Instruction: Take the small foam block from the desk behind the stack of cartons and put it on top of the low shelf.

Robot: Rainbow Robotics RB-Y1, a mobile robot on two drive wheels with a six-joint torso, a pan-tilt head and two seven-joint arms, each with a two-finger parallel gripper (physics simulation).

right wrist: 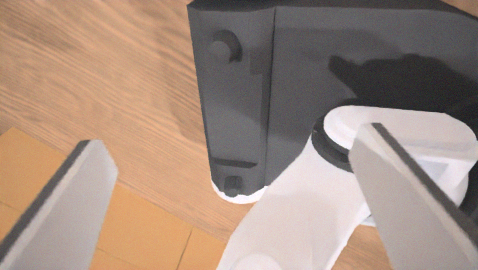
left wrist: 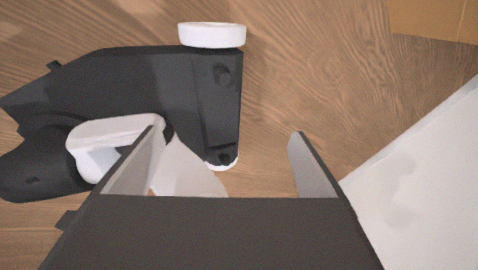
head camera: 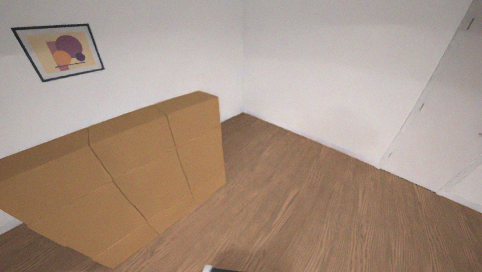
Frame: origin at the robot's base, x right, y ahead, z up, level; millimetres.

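Seen in the pictures: left gripper, fingertip midpoint: [left wrist: 227,137]; right gripper, fingertip midpoint: [right wrist: 232,147].
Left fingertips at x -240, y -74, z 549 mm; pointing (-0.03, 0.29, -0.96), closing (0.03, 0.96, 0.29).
A point is followed by its place in that frame.
The stack of cartons [head camera: 145,170] {x -710, y 439, z 762 mm} [left wrist: 440,17] {x -365, y 899, z 207 mm} [right wrist: 145,225] {x -700, y 452, z 109 mm} stands as a brown wall at the left in the head view. It shows at the top right in the left wrist view and at the lower left in the right wrist view. The desk, the foam block and the low shelf do not show in these views. My left gripper [left wrist: 227,137] {x -240, y -74, z 549 mm} is open, with its fingers wide apart above the floor and my base. My right gripper [right wrist: 232,147] {x 257, y -91, z 545 mm} is open too, with its fingers wide apart and no object between them.
A framed picture [head camera: 67,52] {x -1775, y 1022, z 1547 mm} hangs on the wall behind the cartons. The wood floor [head camera: 300,210] {x 564, y 687, z 0 mm} runs past the cartons' right end to the room corner. A white door [head camera: 445,115] {x 2204, y 1208, z 1002 mm} is in the right wall. My dark base [left wrist: 130,80] {x -165, y -246, z 169 mm} [right wrist: 310,60] {x 139, y -144, z 169 mm} shows below the wrists.
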